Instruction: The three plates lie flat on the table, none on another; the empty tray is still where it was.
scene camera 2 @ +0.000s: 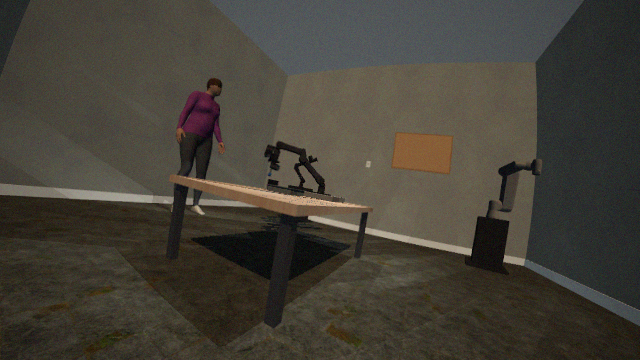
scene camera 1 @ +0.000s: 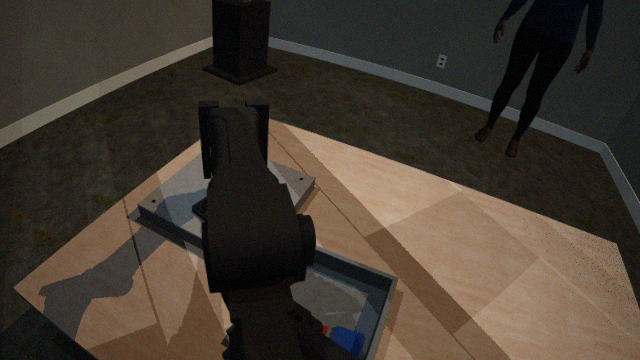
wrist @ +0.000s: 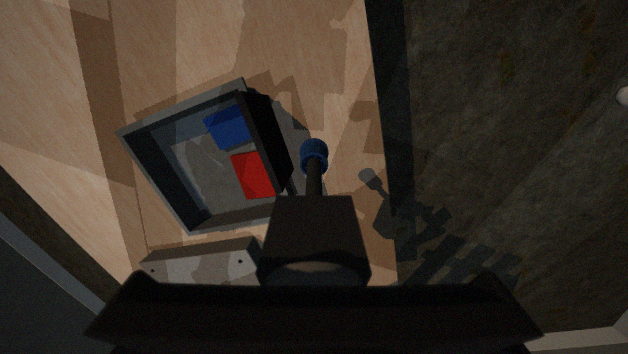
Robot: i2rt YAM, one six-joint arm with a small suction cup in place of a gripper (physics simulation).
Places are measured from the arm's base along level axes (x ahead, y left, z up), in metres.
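Pixels of known places: end effector, tool point: (scene camera 2: 269,175) (wrist: 314,151); arm's base, origin of the base link: (scene camera 2: 320,194).
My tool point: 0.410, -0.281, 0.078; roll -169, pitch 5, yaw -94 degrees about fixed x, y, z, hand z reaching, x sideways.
Observation:
For each thing: its middle in the pictures, then the offset to it from my tool point, as dx, dy, dz.
- grey open tray, body centre: (scene camera 1: 326,309) (wrist: 216,170) (scene camera 2: 286,190) -0.053, +0.190, -0.096
- blue plate, body centre: (wrist: 232,126) (scene camera 1: 344,349) +0.019, +0.149, -0.113
- red plate, body centre: (scene camera 1: 299,329) (wrist: 254,175) -0.074, +0.129, -0.114
The grey open tray (scene camera 1: 350,266) (wrist: 156,175) stands on the table (scene camera 1: 500,220) (scene camera 2: 240,196). A blue plate (scene camera 1: 347,340) (wrist: 229,129) and a red plate (scene camera 1: 324,329) (wrist: 253,175) lie inside it, side by side near one wall. In scene camera 1 the arm hides most of the red plate. I cannot make out a third plate. My gripper, a blue suction cup (scene camera 2: 269,174) (wrist: 314,150), carries nothing and hangs above table level; in the wrist view it appears just right of the tray's dark outer wall.
A grey base block with dark holes (scene camera 1: 294,176) (wrist: 220,265) sits near the tray, under the arm. The table edge and dark floor (wrist: 500,125) are to the right in the wrist view. A person (scene camera 2: 200,117) stands beyond the table. Another arm stands on a dark pedestal (scene camera 1: 240,40) (scene camera 2: 490,242).

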